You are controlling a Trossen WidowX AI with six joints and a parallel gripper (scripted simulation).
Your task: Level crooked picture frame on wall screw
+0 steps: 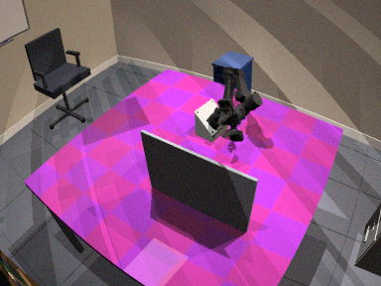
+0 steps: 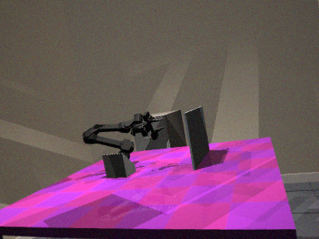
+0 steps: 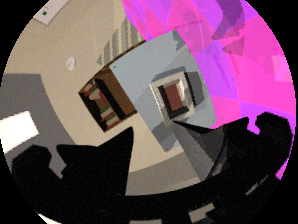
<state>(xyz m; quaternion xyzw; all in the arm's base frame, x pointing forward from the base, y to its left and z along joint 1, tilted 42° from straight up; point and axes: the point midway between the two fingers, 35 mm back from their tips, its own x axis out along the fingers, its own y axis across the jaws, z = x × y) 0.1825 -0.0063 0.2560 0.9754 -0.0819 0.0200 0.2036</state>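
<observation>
My gripper tip is 190 mm short of the picture frame, 90 mm above it and 30 mm to the right of it. Also, from my gripper tip: grey wall panel: 200 mm ahead, 100 mm below, 20 mm to the left.
</observation>
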